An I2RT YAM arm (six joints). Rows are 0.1 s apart.
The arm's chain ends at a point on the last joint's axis. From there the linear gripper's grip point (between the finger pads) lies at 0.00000 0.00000 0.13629 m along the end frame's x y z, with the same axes.
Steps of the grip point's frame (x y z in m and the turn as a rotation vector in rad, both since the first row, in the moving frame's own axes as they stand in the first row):
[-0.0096, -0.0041, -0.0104, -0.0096, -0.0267, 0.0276]
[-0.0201, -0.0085, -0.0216, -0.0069, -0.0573, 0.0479]
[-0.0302, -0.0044, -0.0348, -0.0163, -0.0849, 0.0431]
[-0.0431, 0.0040, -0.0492, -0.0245, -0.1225, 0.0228]
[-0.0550, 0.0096, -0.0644, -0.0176, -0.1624, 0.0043]
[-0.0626, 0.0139, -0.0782, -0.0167, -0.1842, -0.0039]
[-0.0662, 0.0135, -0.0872, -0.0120, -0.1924, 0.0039]
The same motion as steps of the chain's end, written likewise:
[-0.0059, -0.0054, -0.0103, -0.0096, -0.0267, 0.0276]
[-0.0123, -0.0093, -0.0214, -0.0069, -0.0573, 0.0479]
[-0.0186, -0.0064, -0.0343, -0.0163, -0.0849, 0.0431]
[-0.0264, 0.0009, -0.0481, -0.0245, -0.1225, 0.0228]
[-0.0330, 0.0073, -0.0626, -0.0176, -0.1624, 0.0043]
[-0.0376, 0.0116, -0.0759, -0.0167, -0.1842, -0.0039]
[-0.0401, 0.0119, -0.0847, -0.0120, -0.1924, 0.0039]

